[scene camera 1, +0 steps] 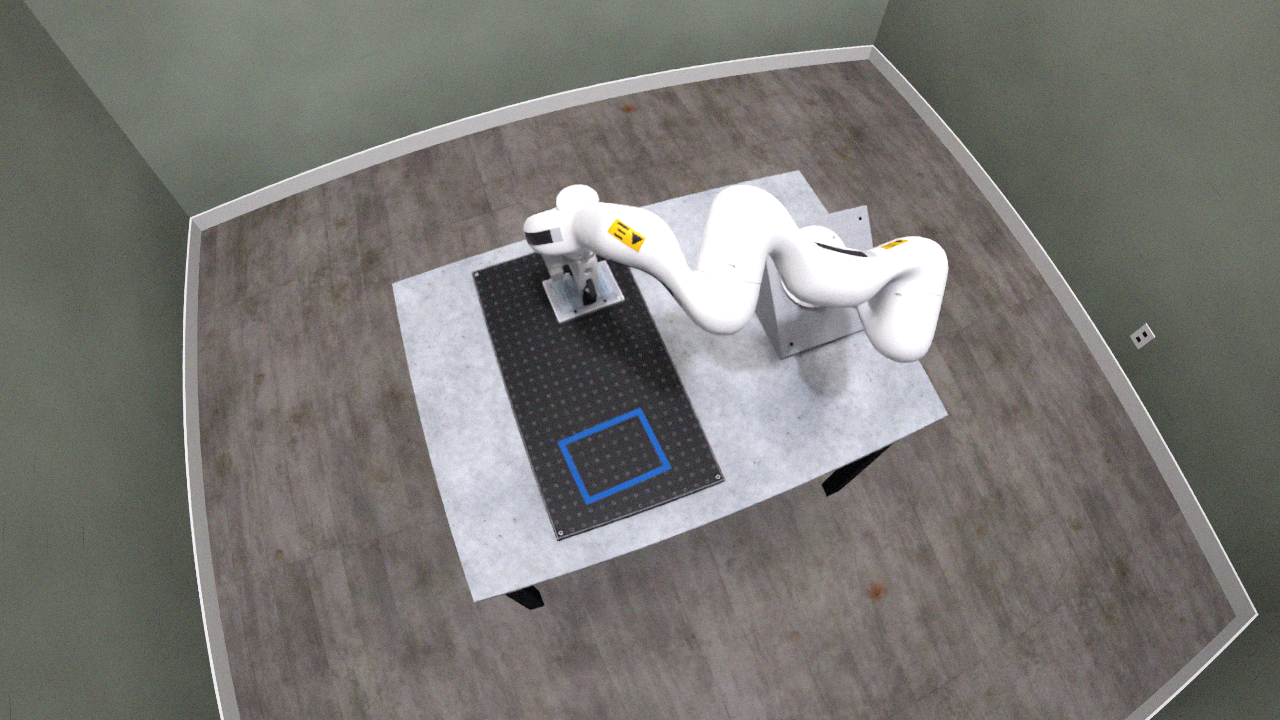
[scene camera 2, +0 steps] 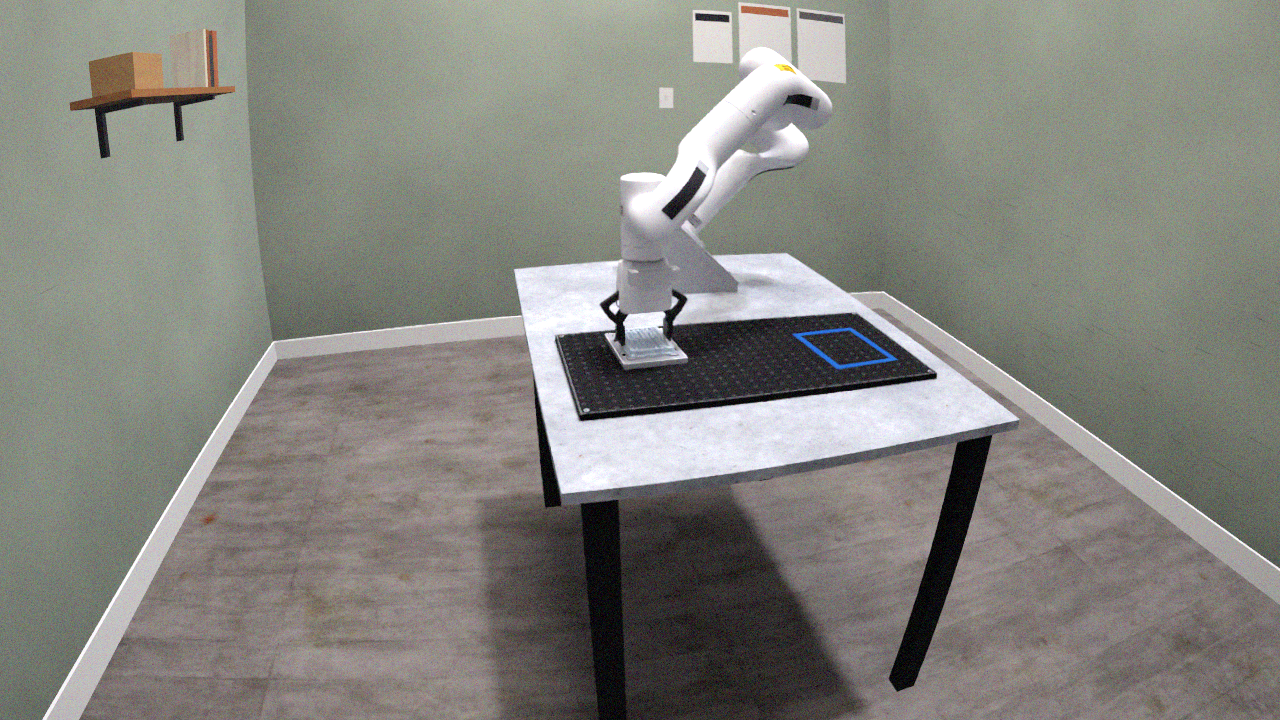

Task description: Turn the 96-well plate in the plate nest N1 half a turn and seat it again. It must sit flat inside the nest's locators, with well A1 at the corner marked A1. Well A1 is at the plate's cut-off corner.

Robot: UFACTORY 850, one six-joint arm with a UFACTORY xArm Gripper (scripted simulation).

Path:
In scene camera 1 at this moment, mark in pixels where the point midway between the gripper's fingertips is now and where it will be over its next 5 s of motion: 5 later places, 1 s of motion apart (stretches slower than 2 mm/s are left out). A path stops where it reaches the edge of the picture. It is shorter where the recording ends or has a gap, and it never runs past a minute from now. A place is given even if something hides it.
The gripper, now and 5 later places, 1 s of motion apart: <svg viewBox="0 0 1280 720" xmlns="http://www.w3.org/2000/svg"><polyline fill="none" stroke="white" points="582,288 582,284 582,278 581,269 585,290 591,323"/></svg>

